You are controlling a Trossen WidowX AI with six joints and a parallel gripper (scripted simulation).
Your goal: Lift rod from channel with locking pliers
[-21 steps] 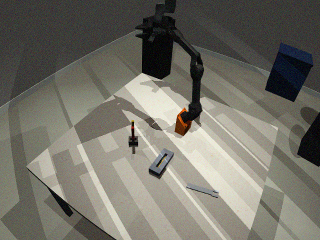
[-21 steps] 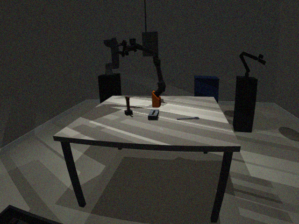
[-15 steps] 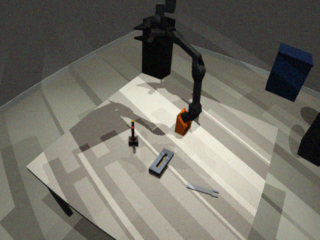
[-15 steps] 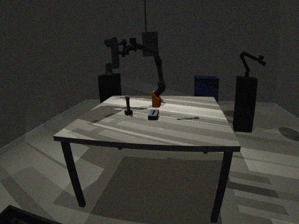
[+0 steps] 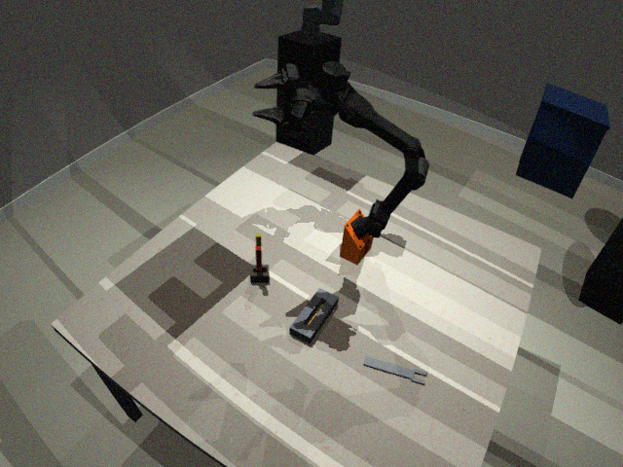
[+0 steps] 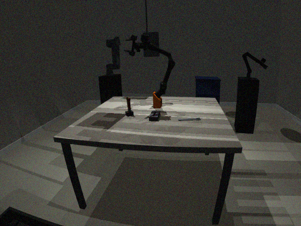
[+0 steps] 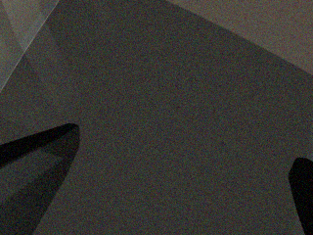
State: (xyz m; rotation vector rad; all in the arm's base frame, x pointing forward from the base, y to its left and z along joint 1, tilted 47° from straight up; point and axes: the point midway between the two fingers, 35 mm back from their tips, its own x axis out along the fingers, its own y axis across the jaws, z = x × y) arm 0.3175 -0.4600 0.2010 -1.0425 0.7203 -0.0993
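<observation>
My gripper tip is 52 cm above the yellow handle and 1 cm to the right of it. Also, from my gripper tip: thin yellow rod: 61 cm below, 26 cm to the left, 3 cm ahead; then grey channel block: 60 cm below, 26 cm to the left, 3 cm ahead; then dark holster: 61 cm below, 2 cm to the left, 2 cm ahead.
</observation>
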